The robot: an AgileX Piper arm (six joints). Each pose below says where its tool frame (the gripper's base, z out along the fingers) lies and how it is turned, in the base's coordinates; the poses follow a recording.
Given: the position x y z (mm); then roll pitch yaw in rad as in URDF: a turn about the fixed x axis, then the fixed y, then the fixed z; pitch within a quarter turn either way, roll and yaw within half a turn.
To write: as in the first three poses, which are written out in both.
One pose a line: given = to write
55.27, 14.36, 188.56, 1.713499, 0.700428, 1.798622 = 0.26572, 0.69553, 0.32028, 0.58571, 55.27, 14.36, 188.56
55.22, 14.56, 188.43, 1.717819, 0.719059, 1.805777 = 0.25849, 0.69878, 0.31511, 0.58787, 55.22, 14.56, 188.43
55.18, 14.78, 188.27, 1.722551, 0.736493, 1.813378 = 0.25159, 0.70192, 0.31029, 0.58968, 55.18, 14.78, 188.27
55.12, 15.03, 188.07, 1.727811, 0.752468, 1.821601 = 0.24508, 0.70499, 0.30590, 0.59106, 55.12, 15.03, 188.07
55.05, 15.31, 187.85, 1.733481, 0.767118, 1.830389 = 0.23890, 0.70798, 0.30194, 0.59206, 55.05, 15.31, 187.85
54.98, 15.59, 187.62, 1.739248, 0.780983, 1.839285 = 0.23294, 0.71083, 0.29821, 0.59291, 54.98, 15.59, 187.62
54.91, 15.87, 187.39, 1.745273, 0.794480, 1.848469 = 0.22706, 0.71362, 0.29457, 0.59364, 54.91, 15.87, 187.39
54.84, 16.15, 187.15, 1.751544, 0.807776, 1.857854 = 0.22124, 0.71636, 0.29097, 0.59432, 54.84, 16.15, 187.15
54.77, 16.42, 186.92, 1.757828, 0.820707, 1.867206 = 0.21553, 0.71898, 0.28746, 0.59497, 54.77, 16.42, 186.92
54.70, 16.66, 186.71, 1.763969, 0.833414, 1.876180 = 0.20997, 0.72142, 0.28395, 0.59568, 54.70, 16.66, 186.71
